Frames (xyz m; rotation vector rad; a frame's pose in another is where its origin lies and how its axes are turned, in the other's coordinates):
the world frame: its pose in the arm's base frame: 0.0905 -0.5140 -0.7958 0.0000 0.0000 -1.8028
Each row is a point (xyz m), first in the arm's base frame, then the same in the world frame.
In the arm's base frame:
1: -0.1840 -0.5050 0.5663
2: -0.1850 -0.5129 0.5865
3: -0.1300 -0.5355 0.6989
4: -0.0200 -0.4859 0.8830
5: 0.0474 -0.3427 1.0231
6: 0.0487 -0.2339 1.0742
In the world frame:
1: 0.0544 -0.2692 1.3621
2: 0.0623 -0.2684 1.3823
3: 0.0716 -0.2096 1.4947
4: -0.0019 -0.1140 1.6788
5: -0.1568 -0.0813 1.8189
6: -0.2630 -0.1051 1.8700

